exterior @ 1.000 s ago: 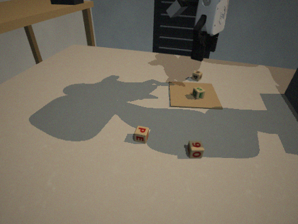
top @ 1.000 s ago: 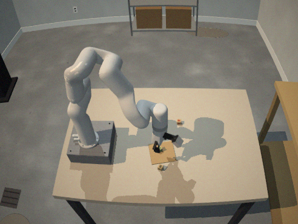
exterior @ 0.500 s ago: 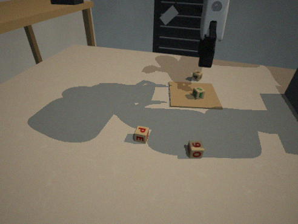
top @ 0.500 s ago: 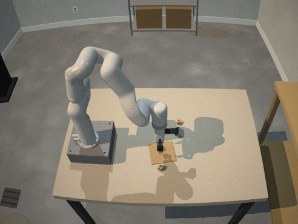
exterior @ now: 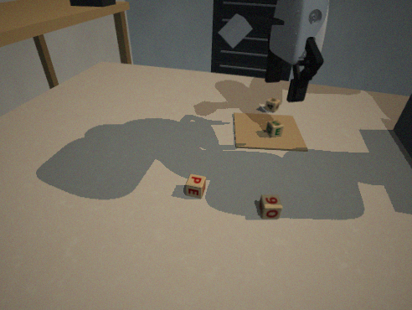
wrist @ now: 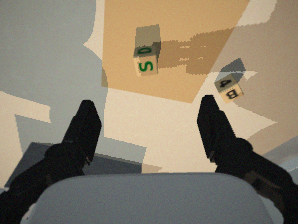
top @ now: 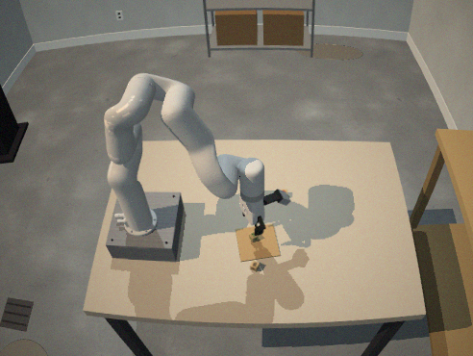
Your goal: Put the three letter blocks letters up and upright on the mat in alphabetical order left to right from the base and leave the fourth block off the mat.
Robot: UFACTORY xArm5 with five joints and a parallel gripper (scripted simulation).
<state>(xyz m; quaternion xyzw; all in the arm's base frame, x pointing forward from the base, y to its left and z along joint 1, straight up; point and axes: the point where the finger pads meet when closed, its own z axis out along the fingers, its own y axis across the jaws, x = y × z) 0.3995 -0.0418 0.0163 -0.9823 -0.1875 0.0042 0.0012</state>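
Right now my hand is 9 cm above the green-marked block. Also, from my hand: tan mat (1 cm ahead, 1 cm to the right, 11 cm below); then red-marked block (2 cm ahead, 22 cm to the left, 10 cm below).
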